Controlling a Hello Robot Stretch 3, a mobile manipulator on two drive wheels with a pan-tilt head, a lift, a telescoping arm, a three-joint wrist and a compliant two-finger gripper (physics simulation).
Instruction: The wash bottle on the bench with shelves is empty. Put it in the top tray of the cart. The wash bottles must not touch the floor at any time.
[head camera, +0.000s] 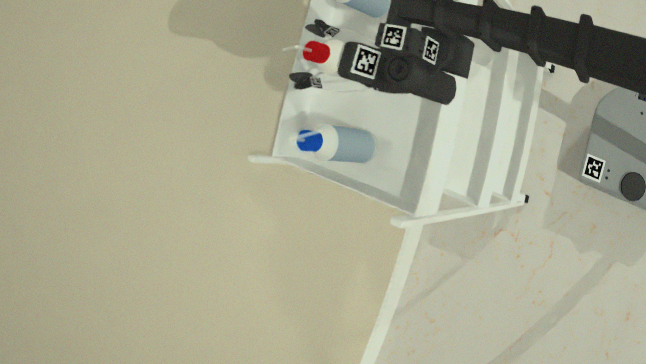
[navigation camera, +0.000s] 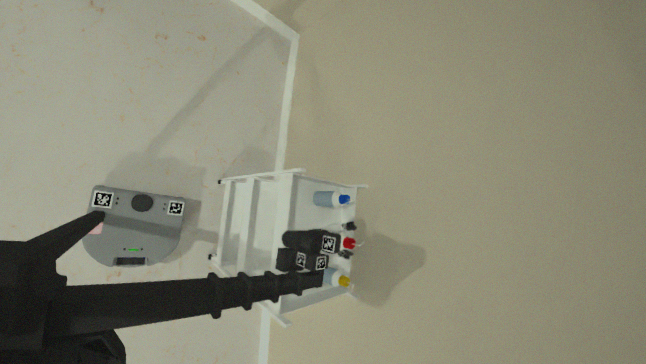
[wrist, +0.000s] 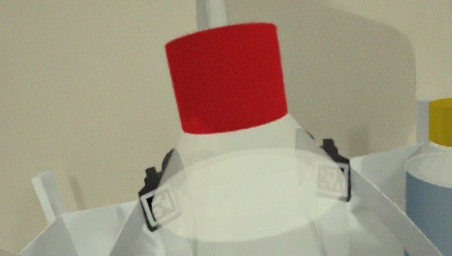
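Seen in the pictures: gripper, fingertip midpoint: (head camera: 300, 51); robot's base, origin of the base link: (head camera: 631, 185) (navigation camera: 141, 202).
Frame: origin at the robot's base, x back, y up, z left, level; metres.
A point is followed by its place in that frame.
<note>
My gripper (head camera: 314, 54) {x 0.026, y 0.783, z -0.611 m} (navigation camera: 347, 240) {x 0.026, y 0.783, z -0.611 m} (wrist: 238, 157) {x 0.026, y 0.783, z -0.611 m} is shut on the red-capped wash bottle (head camera: 316, 52) {x 0.023, y 0.856, z -0.495 m} (navigation camera: 349, 243) {x 0.023, y 0.856, z -0.494 m} (wrist: 227, 80), with a finger on each side of its clear upper body. The bottle is over the wall side of the cart's white top tray (head camera: 385, 110) {x -0.039, y 0.663, z -0.496 m} (navigation camera: 310, 217) {x -0.039, y 0.663, z -0.497 m}, slightly tilted in the wrist view. Its base is hidden, so I cannot tell whether it touches the tray. A blue-capped bottle (head camera: 350, 144) {x -0.107, y 0.734, z -0.494 m} (navigation camera: 327, 199) {x -0.108, y 0.744, z -0.494 m} and a yellow-capped bottle (navigation camera: 344, 281) {x 0.161, y 0.806, z -0.556 m} (wrist: 440, 122) stand in the tray on either side of it. The bench with shelves does not show.
The white cart's lower trays show below the top tray. The beige wall (head camera: 150, 200) {x -0.284, y 0.969, z -0.715 m} (navigation camera: 500, 150) {x -0.293, y 1.221, z -0.714 m} rises behind the cart. My arm (head camera: 560, 42) {x 0.099, y 0.892, z -0.138 m} (navigation camera: 150, 300) {x 0.093, y 0.894, z -0.019 m} reaches above the cart, and my grey base (head camera: 615, 135) {x 0.106, y 0.160, z -0.091 m} (navigation camera: 140, 235) {x 0.130, y 0.159, z -0.016 m} is on the floor in front of it.
</note>
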